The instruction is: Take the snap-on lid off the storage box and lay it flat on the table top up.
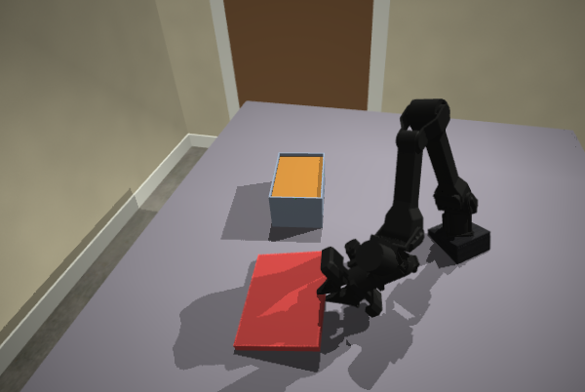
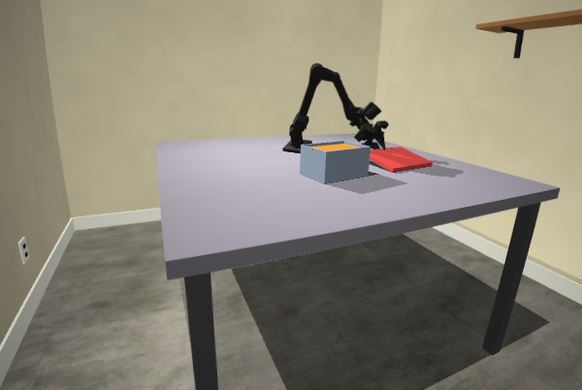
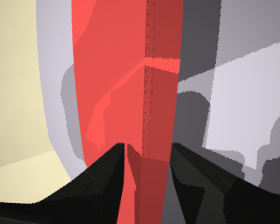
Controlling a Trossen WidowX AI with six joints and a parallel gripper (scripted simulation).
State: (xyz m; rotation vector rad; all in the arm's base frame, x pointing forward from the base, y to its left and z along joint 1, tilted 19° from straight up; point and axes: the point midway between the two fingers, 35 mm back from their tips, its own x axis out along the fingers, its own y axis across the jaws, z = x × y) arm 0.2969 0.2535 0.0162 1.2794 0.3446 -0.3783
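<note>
Right now the lid is 110 mm ahead of my hand and 30 mm below it. Round my hand: storage box (120 mm ahead, 350 mm to the right, 10 mm below).
</note>
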